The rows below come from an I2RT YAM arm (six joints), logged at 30 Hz.
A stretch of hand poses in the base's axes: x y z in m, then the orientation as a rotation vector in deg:
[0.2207 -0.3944 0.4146 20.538 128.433 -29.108]
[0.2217 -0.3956 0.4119 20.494 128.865 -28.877]
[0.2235 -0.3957 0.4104 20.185 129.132 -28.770]
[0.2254 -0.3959 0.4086 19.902 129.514 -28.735]
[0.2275 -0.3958 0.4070 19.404 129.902 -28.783]
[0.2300 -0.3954 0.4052 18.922 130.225 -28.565]
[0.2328 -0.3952 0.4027 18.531 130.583 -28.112]
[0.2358 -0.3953 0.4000 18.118 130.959 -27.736]
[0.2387 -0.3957 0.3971 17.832 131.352 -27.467]
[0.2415 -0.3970 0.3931 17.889 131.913 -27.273]
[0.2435 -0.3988 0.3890 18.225 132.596 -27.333]
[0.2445 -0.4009 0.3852 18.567 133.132 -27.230]
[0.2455 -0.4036 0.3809 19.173 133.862 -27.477]
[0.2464 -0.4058 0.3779 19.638 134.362 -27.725]
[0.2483 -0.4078 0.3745 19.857 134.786 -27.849]
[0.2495 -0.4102 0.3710 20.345 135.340 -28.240]
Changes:
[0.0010 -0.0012 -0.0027 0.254 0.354 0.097]
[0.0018 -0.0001 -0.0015 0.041 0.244 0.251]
[0.0019 -0.0002 -0.0018 0.030 0.371 0.203]
[0.0021 0.0001 -0.0016 -0.094 0.410 0.329]
[0.0025 0.0004 -0.0018 0.076 0.283 0.408]
[0.0028 0.0002 -0.0025 0.273 0.255 0.418]
[0.0030 -0.0001 -0.0027 0.218 0.294 0.406]
[0.0029 -0.0004 -0.0029 0.189 0.330 0.278]
[0.0028 -0.0013 -0.0040 0.283 0.490 -0.002]
[0.0020 -0.0018 -0.0041 0.222 0.651 -0.290]
[0.0010 -0.0021 -0.0038 0.300 0.472 -0.236]
[0.0010 -0.0027 -0.0043 0.185 0.729 -0.543]
[0.0009 -0.0022 -0.0030 0.087 0.517 -0.431]
[0.0019 -0.0020 -0.0034 0.082 0.426 -0.212]
[0.0012 -0.0024 -0.0035 0.010 0.605 -0.490]

